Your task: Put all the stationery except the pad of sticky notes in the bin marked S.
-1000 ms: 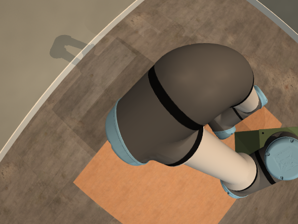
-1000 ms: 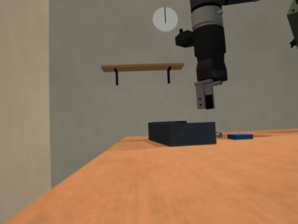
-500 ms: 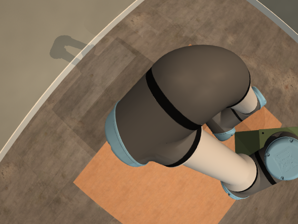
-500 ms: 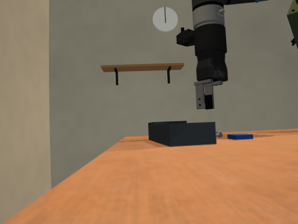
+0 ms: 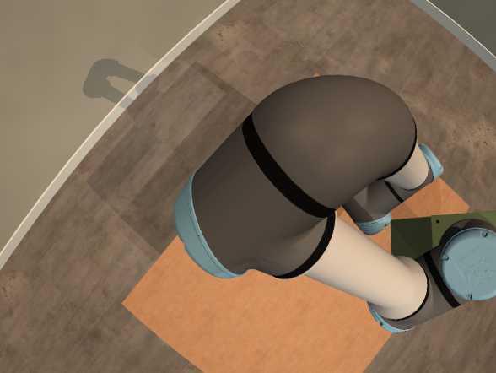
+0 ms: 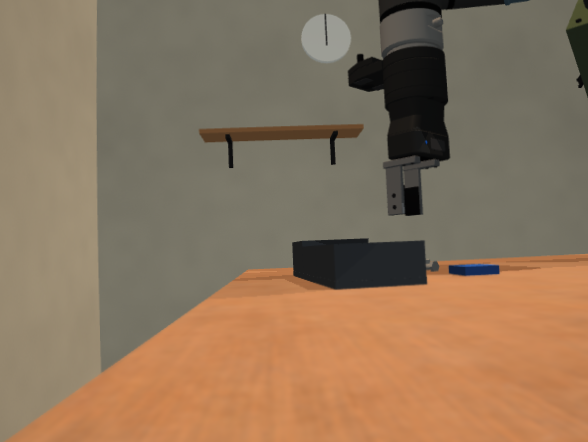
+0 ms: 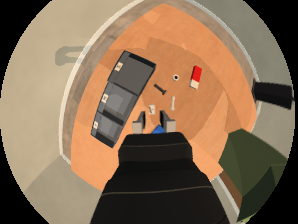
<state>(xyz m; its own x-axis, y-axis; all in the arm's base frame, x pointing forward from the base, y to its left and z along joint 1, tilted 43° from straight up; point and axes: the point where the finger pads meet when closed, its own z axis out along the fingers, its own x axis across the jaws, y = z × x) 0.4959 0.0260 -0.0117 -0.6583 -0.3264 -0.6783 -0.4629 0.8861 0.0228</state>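
The white clip-like piece is 8 cm below my hand. Also, from my hand: dark bin 9 cm ahead, 7 cm below, 3 cm to the left; black screw 8 cm below, 6 cm to the right, 1 cm ahead; white bolt 8 cm below, 4 cm to the right, 4 cm behind.
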